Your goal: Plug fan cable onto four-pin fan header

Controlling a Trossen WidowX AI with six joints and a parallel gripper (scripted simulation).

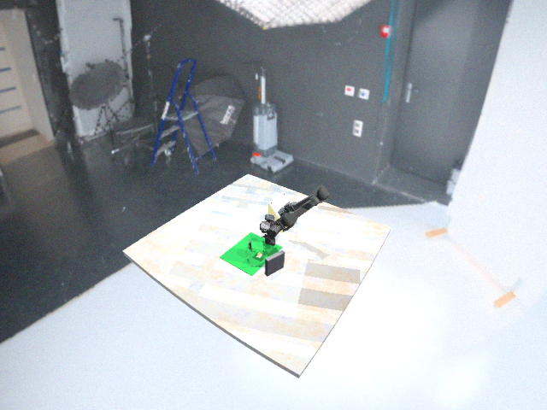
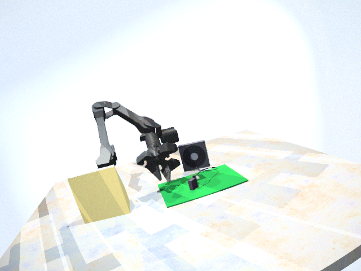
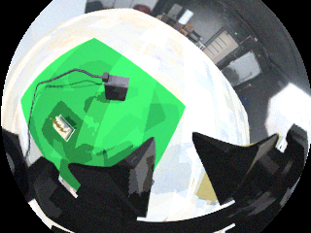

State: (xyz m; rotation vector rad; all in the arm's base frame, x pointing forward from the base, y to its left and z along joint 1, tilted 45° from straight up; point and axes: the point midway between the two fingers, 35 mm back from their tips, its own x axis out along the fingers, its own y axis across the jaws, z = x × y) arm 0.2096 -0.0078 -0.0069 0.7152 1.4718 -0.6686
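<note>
Now: the dark fan plug 90 mm ahead of my gripper tip, 30 mm to the right of it and 40 mm below it. From my gripper tip the other things lie so: black fan: 180 mm ahead, 180 mm to the left; green board: 130 mm ahead, 70 mm below.
</note>
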